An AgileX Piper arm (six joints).
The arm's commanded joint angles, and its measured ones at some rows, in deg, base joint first. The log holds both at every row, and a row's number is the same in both.
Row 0, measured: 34.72 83.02 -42.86 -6.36 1.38 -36.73
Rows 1 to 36, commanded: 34.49 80.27 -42.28 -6.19 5.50 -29.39; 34.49 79.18 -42.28 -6.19 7.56 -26.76; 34.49 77.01 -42.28 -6.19 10.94 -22.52; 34.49 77.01 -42.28 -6.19 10.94 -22.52; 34.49 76.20 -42.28 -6.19 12.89 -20.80; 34.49 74.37 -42.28 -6.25 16.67 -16.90; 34.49 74.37 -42.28 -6.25 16.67 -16.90; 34.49 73.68 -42.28 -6.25 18.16 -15.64; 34.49 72.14 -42.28 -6.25 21.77 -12.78; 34.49 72.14 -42.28 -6.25 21.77 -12.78; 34.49 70.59 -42.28 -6.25 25.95 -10.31; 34.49 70.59 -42.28 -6.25 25.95 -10.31; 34.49 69.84 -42.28 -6.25 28.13 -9.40; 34.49 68.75 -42.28 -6.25 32.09 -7.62; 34.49 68.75 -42.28 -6.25 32.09 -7.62; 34.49 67.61 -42.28 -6.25 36.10 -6.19; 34.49 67.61 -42.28 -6.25 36.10 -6.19; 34.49 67.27 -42.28 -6.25 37.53 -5.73; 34.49 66.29 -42.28 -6.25 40.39 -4.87; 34.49 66.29 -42.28 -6.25 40.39 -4.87; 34.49 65.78 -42.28 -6.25 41.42 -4.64; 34.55 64.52 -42.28 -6.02 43.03 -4.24; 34.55 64.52 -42.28 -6.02 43.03 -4.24; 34.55 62.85 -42.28 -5.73 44.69 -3.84; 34.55 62.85 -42.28 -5.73 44.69 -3.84; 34.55 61.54 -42.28 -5.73 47.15 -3.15; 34.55 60.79 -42.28 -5.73 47.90 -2.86; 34.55 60.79 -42.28 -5.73 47.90 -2.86; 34.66 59.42 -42.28 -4.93 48.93 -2.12; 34.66 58.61 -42.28 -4.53 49.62 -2.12; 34.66 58.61 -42.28 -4.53 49.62 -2.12; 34.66 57.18 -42.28 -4.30 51.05 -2.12; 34.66 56.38 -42.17 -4.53 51.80 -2.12; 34.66 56.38 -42.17 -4.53 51.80 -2.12; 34.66 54.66 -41.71 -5.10 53.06 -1.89; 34.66 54.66 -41.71 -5.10 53.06 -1.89
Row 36, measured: 34.72 56.78 -42.40 -4.76 50.88 -2.81
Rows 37 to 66, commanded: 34.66 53.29 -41.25 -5.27 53.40 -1.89; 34.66 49.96 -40.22 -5.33 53.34 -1.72; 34.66 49.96 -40.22 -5.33 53.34 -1.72; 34.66 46.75 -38.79 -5.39 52.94 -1.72; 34.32 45.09 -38.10 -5.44 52.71 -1.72; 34.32 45.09 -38.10 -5.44 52.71 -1.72; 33.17 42.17 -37.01 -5.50 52.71 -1.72; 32.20 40.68 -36.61 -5.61 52.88 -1.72; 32.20 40.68 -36.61 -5.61 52.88 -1.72; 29.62 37.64 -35.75 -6.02 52.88 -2.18; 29.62 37.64 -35.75 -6.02 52.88 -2.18; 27.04 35.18 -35.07 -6.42 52.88 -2.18; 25.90 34.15 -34.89 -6.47 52.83 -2.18; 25.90 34.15 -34.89 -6.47 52.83 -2.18; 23.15 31.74 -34.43 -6.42 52.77 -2.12; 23.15 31.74 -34.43 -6.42 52.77 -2.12; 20.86 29.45 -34.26 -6.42 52.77 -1.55; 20.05 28.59 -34.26 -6.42 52.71 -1.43; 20.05 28.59 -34.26 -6.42 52.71 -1.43; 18.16 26.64 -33.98 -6.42 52.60 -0.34; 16.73 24.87 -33.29 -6.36 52.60 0.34; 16.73 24.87 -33.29 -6.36 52.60 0.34; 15.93 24.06 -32.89 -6.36 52.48 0.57; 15.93 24.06 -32.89 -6.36 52.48 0.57; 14.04 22.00 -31.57 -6.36 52.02 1.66; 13.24 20.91 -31.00 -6.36 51.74 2.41; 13.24 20.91 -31.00 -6.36 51.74 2.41; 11.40 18.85 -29.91 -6.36 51.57 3.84; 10.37 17.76 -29.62 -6.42 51.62 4.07; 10.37 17.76 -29.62 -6.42 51.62 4.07
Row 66, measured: 12.66 20.23 -30.60 -6.30 52.60 2.41
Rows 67 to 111, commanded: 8.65 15.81 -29.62 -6.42 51.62 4.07; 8.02 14.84 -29.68 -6.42 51.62 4.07; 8.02 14.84 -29.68 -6.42 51.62 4.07; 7.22 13.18 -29.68 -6.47 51.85 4.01; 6.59 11.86 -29.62 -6.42 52.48 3.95; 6.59 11.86 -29.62 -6.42 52.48 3.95; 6.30 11.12 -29.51 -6.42 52.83 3.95; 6.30 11.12 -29.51 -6.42 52.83 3.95; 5.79 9.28 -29.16 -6.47 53.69 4.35; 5.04 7.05 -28.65 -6.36 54.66 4.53; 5.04 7.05 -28.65 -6.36 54.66 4.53; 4.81 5.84 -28.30 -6.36 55.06 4.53; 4.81 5.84 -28.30 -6.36 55.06 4.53; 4.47 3.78 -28.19 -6.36 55.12 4.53; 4.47 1.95 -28.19 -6.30 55.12 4.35; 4.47 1.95 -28.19 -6.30 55.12 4.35; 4.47 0.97 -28.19 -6.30 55.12 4.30; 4.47 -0.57 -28.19 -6.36 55.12 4.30; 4.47 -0.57 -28.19 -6.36 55.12 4.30; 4.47 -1.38 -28.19 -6.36 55.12 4.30; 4.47 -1.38 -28.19 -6.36 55.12 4.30; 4.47 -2.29 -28.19 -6.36 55.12 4.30; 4.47 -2.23 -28.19 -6.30 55.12 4.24; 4.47 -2.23 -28.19 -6.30 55.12 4.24; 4.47 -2.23 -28.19 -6.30 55.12 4.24; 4.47 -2.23 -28.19 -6.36 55.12 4.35; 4.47 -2.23 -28.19 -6.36 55.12 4.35; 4.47 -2.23 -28.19 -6.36 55.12 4.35; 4.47 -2.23 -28.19 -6.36 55.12 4.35; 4.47 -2.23 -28.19 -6.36 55.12 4.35; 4.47 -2.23 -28.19 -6.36 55.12 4.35; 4.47 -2.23 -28.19 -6.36 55.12 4.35; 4.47 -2.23 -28.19 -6.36 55.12 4.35; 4.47 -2.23 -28.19 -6.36 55.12 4.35; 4.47 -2.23 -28.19 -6.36 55.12 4.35; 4.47 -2.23 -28.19 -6.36 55.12 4.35; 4.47 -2.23 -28.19 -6.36 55.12 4.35; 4.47 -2.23 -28.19 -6.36 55.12 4.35; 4.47 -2.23 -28.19 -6.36 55.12 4.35; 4.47 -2.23 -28.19 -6.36 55.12 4.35; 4.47 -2.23 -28.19 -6.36 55.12 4.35; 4.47 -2.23 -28.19 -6.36 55.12 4.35; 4.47 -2.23 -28.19 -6.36 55.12 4.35; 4.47 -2.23 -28.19 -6.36 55.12 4.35; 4.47 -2.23 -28.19 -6.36 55.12 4.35
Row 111, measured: 4.81 -0.23 -28.19 -6.30 55.06 4.13
